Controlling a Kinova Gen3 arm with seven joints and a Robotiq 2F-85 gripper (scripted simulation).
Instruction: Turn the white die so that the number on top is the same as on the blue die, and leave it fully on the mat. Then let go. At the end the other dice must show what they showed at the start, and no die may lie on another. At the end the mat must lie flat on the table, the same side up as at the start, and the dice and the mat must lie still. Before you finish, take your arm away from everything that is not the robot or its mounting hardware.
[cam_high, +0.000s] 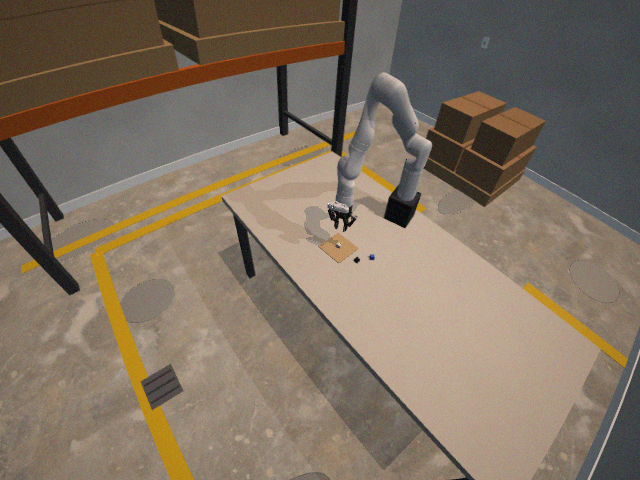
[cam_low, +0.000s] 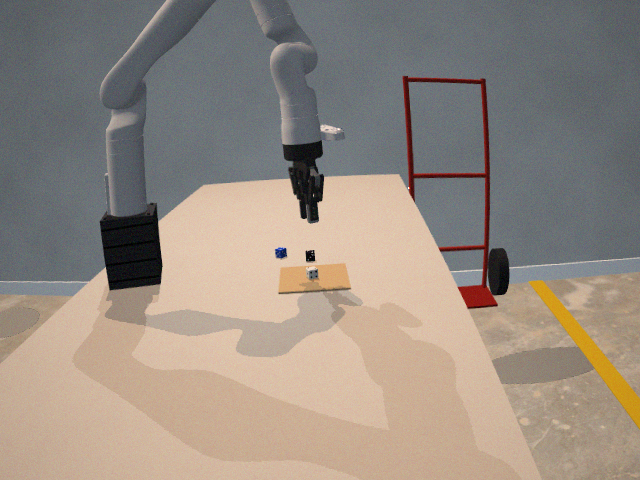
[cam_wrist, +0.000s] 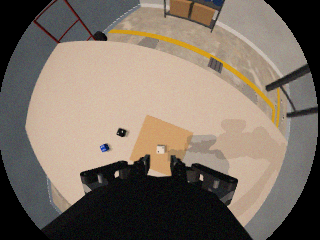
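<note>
My hand is 13 cm above the white die. The rest, counted from my hand: tan mat: 14 cm below; then blue die: 14 cm to the left, 13 cm below, 10 cm behind; then black die: 13 cm below, 12 cm to the left, 2 cm behind.
</note>
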